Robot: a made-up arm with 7 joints.
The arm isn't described. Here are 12 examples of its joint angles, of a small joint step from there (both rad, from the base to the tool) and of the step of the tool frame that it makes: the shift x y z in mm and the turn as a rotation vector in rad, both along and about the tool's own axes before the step.
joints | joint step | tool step
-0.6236 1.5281 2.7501 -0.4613 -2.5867 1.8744 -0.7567 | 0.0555 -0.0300 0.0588 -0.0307 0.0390 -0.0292 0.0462 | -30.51 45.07 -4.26 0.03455 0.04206 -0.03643
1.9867 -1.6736 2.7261 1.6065 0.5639 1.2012 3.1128 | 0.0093 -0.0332 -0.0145 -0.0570 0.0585 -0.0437 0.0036 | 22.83 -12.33 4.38 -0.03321 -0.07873 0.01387
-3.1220 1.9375 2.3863 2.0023 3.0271 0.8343 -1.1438 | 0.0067 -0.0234 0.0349 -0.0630 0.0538 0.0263 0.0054 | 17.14 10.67 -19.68 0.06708 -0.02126 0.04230
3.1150 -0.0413 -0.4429 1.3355 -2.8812 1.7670 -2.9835 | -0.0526 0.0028 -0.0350 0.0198 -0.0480 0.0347 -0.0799 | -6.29 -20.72 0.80 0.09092 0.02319 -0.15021
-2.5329 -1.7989 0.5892 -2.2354 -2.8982 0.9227 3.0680 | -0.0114 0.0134 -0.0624 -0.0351 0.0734 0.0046 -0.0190 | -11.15 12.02 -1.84 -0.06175 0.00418 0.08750
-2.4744 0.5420 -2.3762 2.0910 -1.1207 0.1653 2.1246 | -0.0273 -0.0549 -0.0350 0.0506 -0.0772 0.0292 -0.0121 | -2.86 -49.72 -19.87 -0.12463 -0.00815 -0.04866
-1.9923 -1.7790 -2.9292 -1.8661 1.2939 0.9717 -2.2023 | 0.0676 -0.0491 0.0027 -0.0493 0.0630 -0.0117 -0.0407 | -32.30 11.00 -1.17 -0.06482 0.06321 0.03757
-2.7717 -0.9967 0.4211 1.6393 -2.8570 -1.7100 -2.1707 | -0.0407 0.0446 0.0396 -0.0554 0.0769 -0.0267 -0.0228 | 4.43 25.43 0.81 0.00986 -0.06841 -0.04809
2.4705 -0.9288 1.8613 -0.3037 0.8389 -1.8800 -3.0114 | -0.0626 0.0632 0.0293 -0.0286 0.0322 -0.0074 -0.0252 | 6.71 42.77 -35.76 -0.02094 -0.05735 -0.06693
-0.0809 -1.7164 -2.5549 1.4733 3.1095 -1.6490 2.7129 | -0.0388 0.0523 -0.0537 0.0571 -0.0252 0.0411 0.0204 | 28.50 -12.30 1.60 -0.03795 0.03409 0.07125
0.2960 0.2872 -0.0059 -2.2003 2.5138 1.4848 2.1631 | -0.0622 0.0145 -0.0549 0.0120 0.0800 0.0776 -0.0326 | -23.28 -11.46 -12.27 -0.16349 -0.04596 0.07458
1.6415 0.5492 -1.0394 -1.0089 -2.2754 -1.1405 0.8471 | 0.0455 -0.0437 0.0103 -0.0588 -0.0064 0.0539 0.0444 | 22.42 -52.12 47.71 -0.13313 -0.09327 0.00663
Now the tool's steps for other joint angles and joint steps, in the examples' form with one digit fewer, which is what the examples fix.
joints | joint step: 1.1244 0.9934 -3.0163 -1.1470 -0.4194 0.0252 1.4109 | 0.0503 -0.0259 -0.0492 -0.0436 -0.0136 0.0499 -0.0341
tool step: -17.8 -8.9 8.7 -0.0303 0.0050 -0.0962
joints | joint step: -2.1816 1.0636 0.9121 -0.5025 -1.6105 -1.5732 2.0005 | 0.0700 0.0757 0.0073 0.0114 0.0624 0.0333 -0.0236
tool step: 64.4 -14.0 19.5 -0.0298 0.1058 0.0850
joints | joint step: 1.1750 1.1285 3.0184 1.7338 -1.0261 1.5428 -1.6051 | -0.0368 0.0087 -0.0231 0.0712 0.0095 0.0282 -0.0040
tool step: -16.3 17.2 -14.8 0.0967 -0.0102 -0.0306
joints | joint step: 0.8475 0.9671 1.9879 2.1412 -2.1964 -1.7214 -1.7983 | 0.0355 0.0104 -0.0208 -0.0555 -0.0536 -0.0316 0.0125
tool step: 5.6 4.7 15.0 -0.0282 0.0346 -0.0134
